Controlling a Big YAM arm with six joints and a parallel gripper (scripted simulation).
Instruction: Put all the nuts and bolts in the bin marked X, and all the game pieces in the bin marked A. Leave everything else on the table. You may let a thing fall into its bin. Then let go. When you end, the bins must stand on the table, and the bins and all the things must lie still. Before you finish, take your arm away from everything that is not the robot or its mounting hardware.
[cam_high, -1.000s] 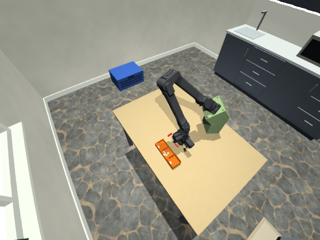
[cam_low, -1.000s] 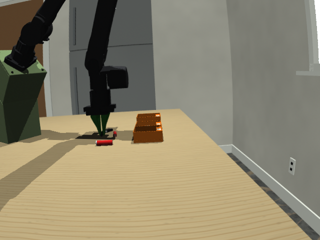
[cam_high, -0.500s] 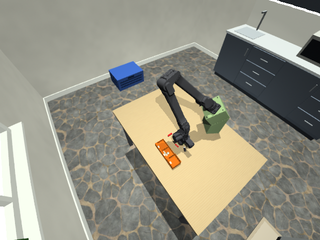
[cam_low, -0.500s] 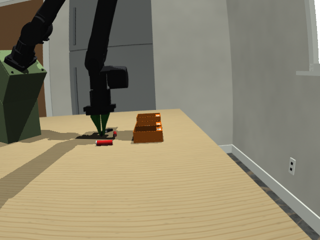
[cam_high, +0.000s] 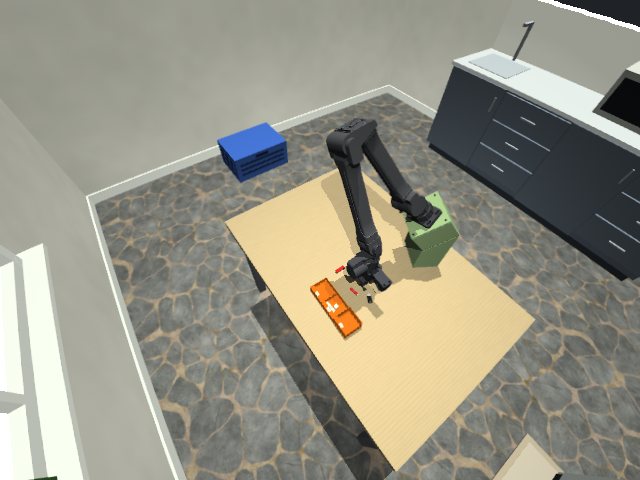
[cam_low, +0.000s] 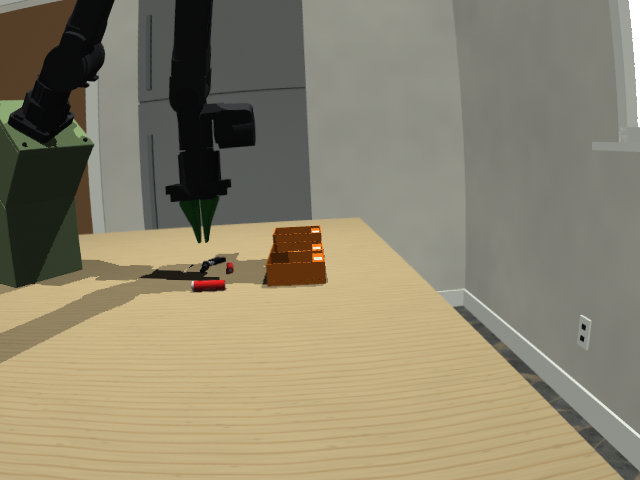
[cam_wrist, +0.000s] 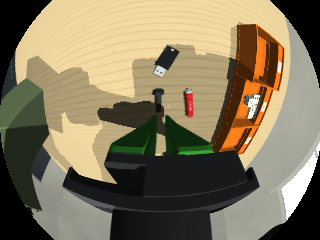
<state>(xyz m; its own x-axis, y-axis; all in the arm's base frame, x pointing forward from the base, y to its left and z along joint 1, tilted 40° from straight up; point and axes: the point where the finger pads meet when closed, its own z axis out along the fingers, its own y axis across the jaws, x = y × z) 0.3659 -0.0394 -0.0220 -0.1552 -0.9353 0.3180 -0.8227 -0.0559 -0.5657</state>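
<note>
My hand is 1 cm to the right of the dark bolt and 5 cm above it. From my hand the other things lie so: black USB stick (2 cm ahead, 6 cm to the left, 5 cm below); then orange three-compartment bin tray (15 cm ahead, 2 cm to the right, 3 cm below); then white die (15 cm ahead, 1 cm to the right, 4 cm below).
</note>
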